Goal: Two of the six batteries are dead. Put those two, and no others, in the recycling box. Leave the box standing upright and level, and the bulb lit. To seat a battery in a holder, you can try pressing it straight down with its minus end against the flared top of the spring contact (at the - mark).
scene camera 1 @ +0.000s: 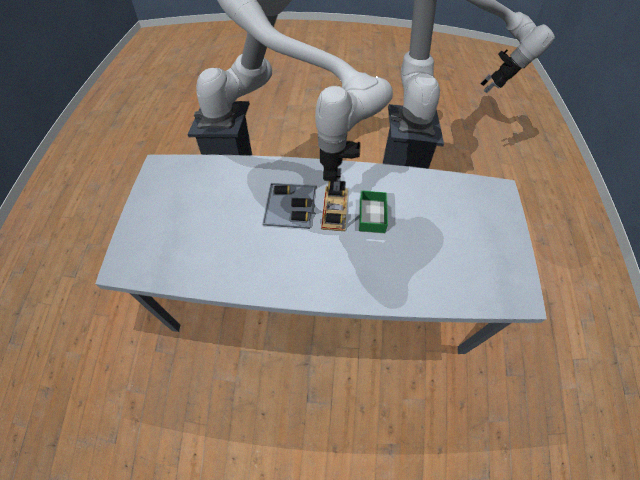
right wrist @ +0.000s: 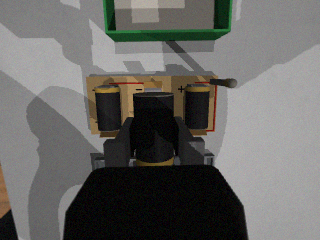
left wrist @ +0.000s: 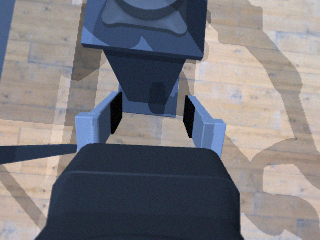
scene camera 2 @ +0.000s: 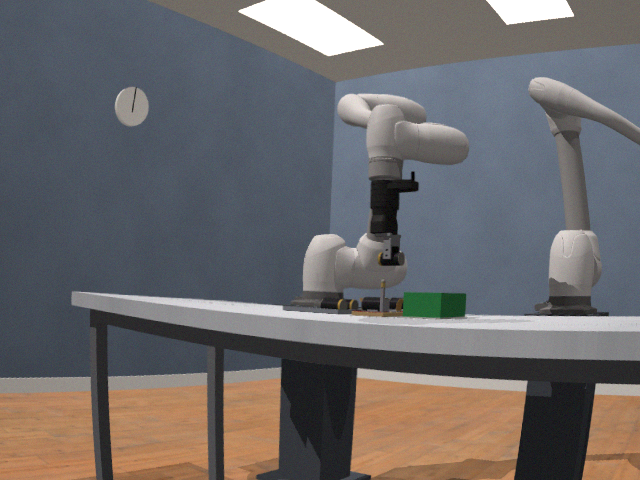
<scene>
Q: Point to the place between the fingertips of the right gripper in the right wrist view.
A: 154,128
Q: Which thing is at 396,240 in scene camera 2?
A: The right gripper.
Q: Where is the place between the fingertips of the left gripper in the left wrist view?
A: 153,106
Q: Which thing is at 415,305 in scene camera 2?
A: A green recycling box.
</scene>
